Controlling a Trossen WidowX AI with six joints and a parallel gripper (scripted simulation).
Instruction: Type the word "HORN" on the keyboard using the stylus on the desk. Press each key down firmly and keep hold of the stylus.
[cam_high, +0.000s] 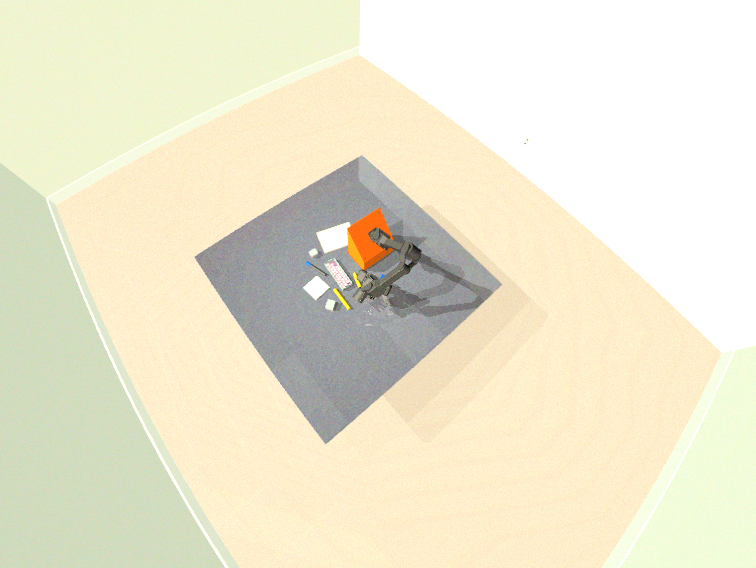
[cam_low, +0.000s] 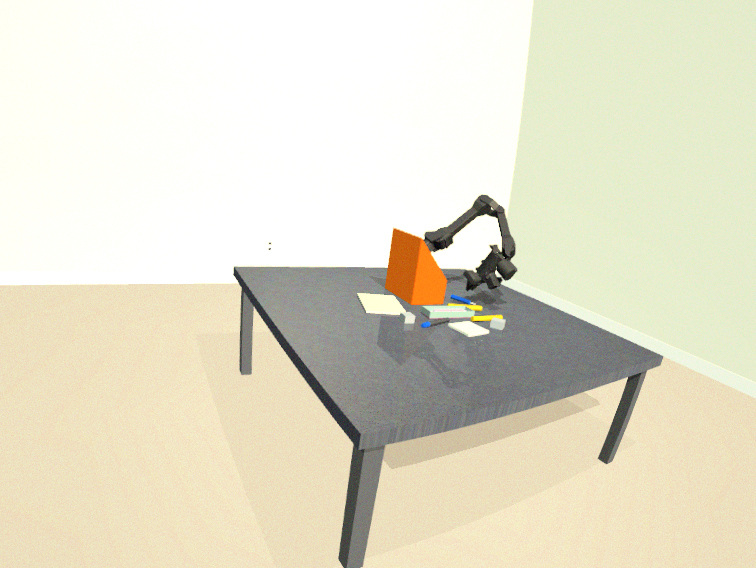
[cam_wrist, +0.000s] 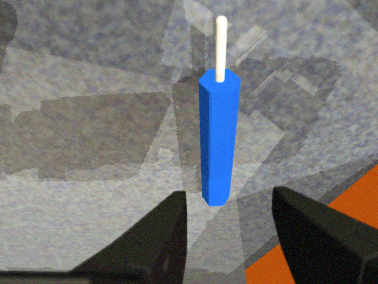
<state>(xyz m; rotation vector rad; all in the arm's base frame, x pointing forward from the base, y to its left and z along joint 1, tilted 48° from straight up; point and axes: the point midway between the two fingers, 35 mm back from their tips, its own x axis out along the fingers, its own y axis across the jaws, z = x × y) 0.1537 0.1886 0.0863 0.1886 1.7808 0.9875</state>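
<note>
The stylus lies 5 cm below my gripper tip. The rest, counted from my gripper tip: paper sheet (39 cm to the right, 5 cm below, 3 cm behind); white pad (26 cm ahead, 21 cm to the right, 5 cm below); blue-tipped pen (33 cm to the right, 20 cm ahead, 5 cm below).
</note>
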